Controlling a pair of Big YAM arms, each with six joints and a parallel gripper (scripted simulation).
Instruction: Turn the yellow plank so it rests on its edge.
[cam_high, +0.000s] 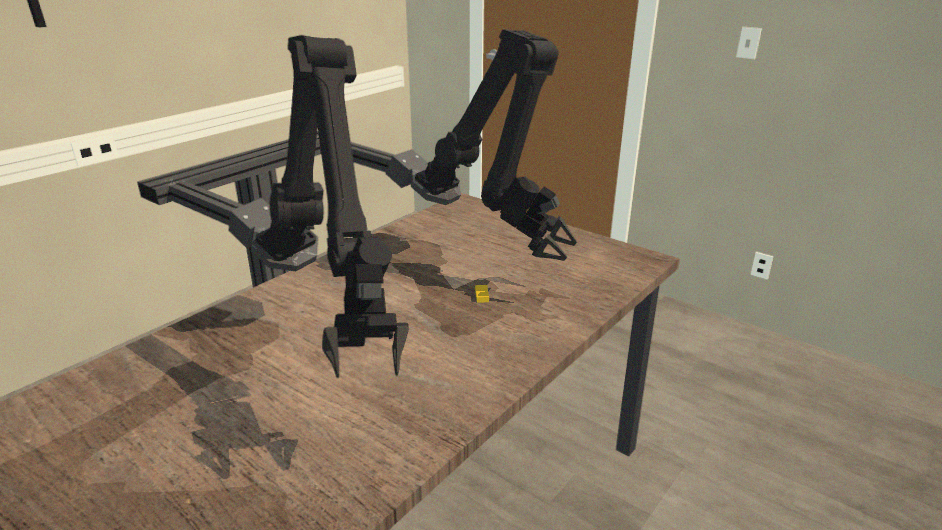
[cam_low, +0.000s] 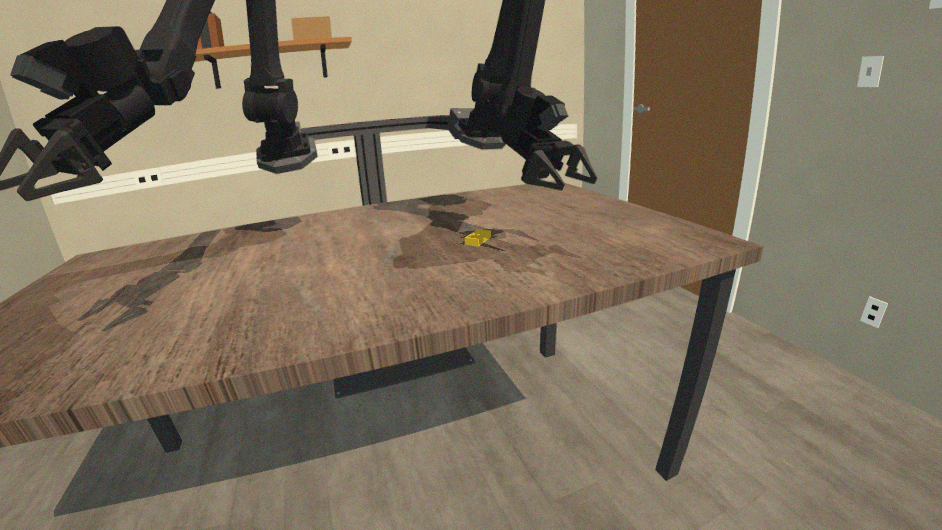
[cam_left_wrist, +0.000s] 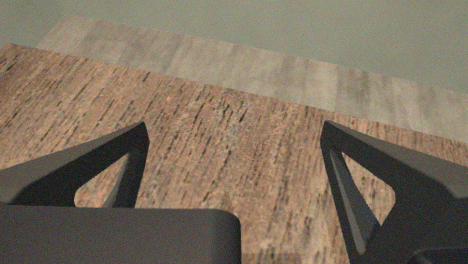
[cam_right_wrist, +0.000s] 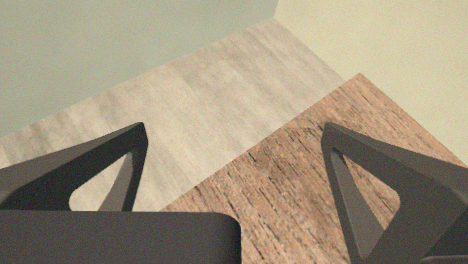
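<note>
My left gripper is now 18 cm past the yellow plank, 14 cm to the left of it and 14 cm above it.
</note>
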